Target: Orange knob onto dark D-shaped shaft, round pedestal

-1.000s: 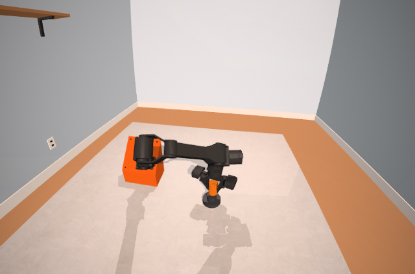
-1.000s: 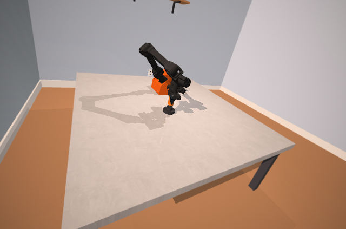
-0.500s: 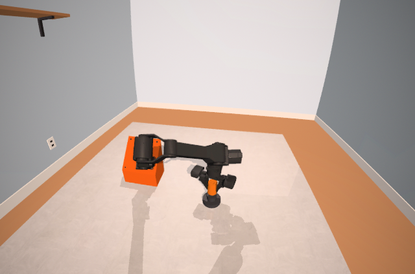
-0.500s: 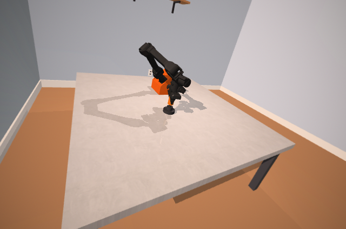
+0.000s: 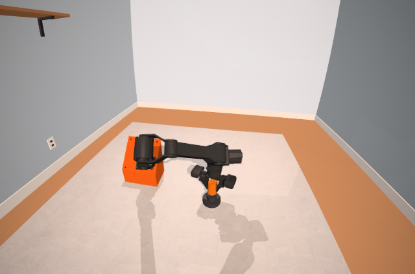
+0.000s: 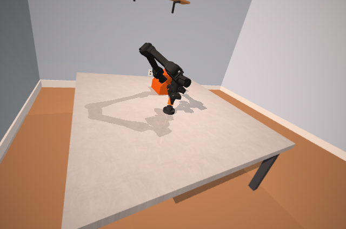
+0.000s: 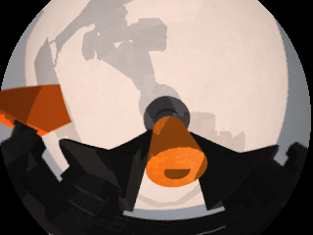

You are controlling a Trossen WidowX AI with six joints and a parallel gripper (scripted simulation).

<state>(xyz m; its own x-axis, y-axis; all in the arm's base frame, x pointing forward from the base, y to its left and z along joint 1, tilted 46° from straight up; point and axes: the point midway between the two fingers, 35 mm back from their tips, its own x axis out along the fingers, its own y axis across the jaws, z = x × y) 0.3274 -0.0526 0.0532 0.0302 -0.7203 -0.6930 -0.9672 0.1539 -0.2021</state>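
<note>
The orange knob lies 2 cm above my gripper tip. Round my gripper tip: shaft: 4 cm below.
</note>
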